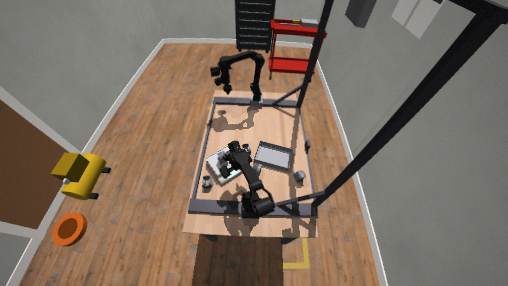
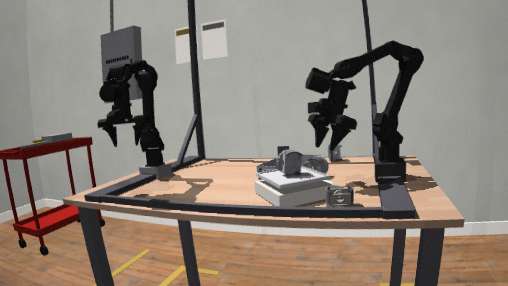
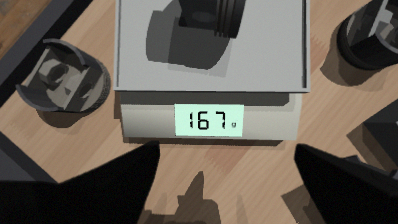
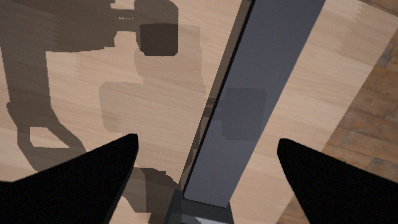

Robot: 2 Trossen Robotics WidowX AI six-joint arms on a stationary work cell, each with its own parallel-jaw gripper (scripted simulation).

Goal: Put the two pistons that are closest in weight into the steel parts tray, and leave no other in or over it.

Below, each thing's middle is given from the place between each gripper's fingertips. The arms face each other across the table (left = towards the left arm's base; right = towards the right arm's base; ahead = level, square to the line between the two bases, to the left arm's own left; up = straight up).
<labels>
I see my left gripper 90 mm short of the scale plate (image 2: 275, 177), 90 mm to the left of it and 100 mm above it. Also, from my left hand: steel parts tray (image 1: 269, 154): 240 mm behind, 180 mm to the right, 140 mm below; then white scale (image 2: 297, 195): 80 mm ahead, 90 mm to the right, 120 mm below.
Now: the scale plate 560 mm to the left of my right hand, 140 mm below it and 40 mm behind it. The rest, counted from my right hand: steel parts tray (480 mm to the left, 370 mm behind, 190 mm below); then white scale (570 mm to the left, 160 mm below, 50 mm behind).
</labels>
